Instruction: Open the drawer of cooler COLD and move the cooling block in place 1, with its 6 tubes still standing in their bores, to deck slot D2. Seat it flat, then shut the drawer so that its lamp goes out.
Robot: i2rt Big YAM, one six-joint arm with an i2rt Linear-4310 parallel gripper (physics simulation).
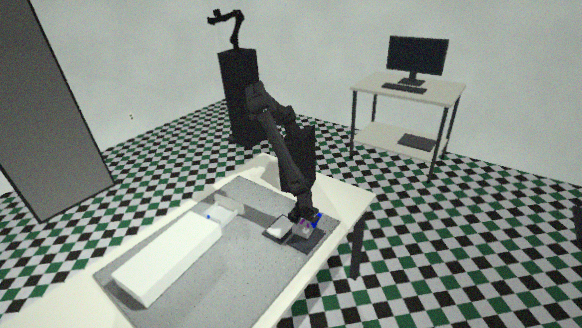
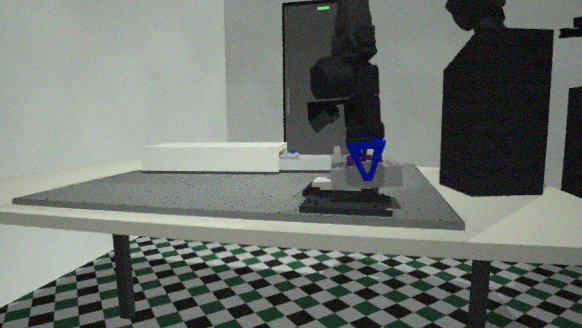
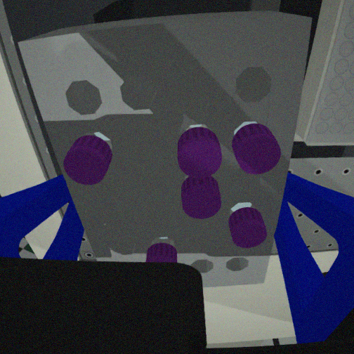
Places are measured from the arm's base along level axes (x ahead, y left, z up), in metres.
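Where they show: gripper, fingertip midpoint: (image 1: 306, 223) (image 2: 368, 176); arm's base, origin of the base link: (image 1: 295, 135) (image 2: 494, 52).
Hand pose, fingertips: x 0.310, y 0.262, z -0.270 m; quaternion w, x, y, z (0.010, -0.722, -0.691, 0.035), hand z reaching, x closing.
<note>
Things, the pixels of their centre, and the offset from my fingertips. "pt": a spot on its surface instead. Level surfaces: height alone.
- grey cooling block, body centre: (image 2: 365, 173) (image 1: 306, 223) dx +0.006, dy +0.000, dz +0.005 m
- dark deck slot, surface spot: (image 2: 345, 206) pt dx +0.041, dy +0.068, dz -0.044 m
- long white cooler, surface spot: (image 2: 210, 157) pt dx +0.460, dy -0.325, dz -0.004 m
- white plate, body centre: (image 2: 341, 183) (image 1: 281, 226) dx +0.055, dy -0.118, dz -0.037 m
- small blue item, body centre: (image 2: 292, 156) (image 1: 209, 219) dx +0.228, dy -0.452, dz -0.014 m
- grey perforated board, its level: dz -0.055 m
The grey cooling block (image 1: 301, 232) (image 2: 342, 177) (image 3: 150, 200) is between the blue fingers of my gripper (image 1: 308, 224) (image 2: 367, 172) (image 3: 178, 176), which is shut on it. Several purple-capped tubes (image 2: 350, 160) (image 3: 199, 152) stand in its bores. The block is low over the dark deck slot (image 1: 306, 245) (image 2: 345, 206) at the right; I cannot tell whether it touches, and no slot label is readable. The long white cooler (image 1: 165, 255) (image 2: 210, 157) has its drawer (image 1: 223, 213) (image 2: 312, 163) pulled out. A small orange spot, possibly the lamp (image 2: 282, 147), shows on the cooler's end.
A neighbouring deck slot holds a white plate (image 1: 278, 229) (image 2: 321, 181) (image 3: 342, 75), close beside the block. A small blue item (image 1: 208, 216) (image 2: 293, 151) shows by the drawer opening. The grey perforated board (image 1: 215, 280) (image 2: 200, 192) lies under the cooler and deck.
</note>
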